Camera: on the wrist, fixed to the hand. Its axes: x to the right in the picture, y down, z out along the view.
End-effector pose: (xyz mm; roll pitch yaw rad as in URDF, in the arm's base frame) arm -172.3 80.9 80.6 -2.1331 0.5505 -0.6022
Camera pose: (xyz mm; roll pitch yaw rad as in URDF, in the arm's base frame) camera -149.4 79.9 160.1 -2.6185 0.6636 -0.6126
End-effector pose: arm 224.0 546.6 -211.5 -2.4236 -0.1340 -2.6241
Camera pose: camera 270.6 534.1 -144.3 -2.8998 -0.0279 -2.6643
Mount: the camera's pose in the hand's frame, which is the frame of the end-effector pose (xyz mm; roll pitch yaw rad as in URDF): -25.0 -72.4 -31.3 -0.4821 -0.0533 0.1002
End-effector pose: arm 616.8 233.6 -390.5 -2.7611 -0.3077 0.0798
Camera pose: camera 571.7 285.8 -344.8 3.0622 -0.2202 0.0050
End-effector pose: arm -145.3 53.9 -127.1 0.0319 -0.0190 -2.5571
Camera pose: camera -164.4 126.9 -161.2 -0.4522 -0.0754 -2.4585
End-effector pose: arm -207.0 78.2 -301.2 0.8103 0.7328 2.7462
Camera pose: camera -133.7 77.1 -339.5 0.3543 0.6231 2.7835
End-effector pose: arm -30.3 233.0 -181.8 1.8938 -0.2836 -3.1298
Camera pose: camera -22.1 180.4 -245.2 1.4423 -0.3605 3.0654
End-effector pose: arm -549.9 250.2 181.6 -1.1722 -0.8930 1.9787
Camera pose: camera -474.5 219.4 196.3 -1.7489 -0.8171 2.1075
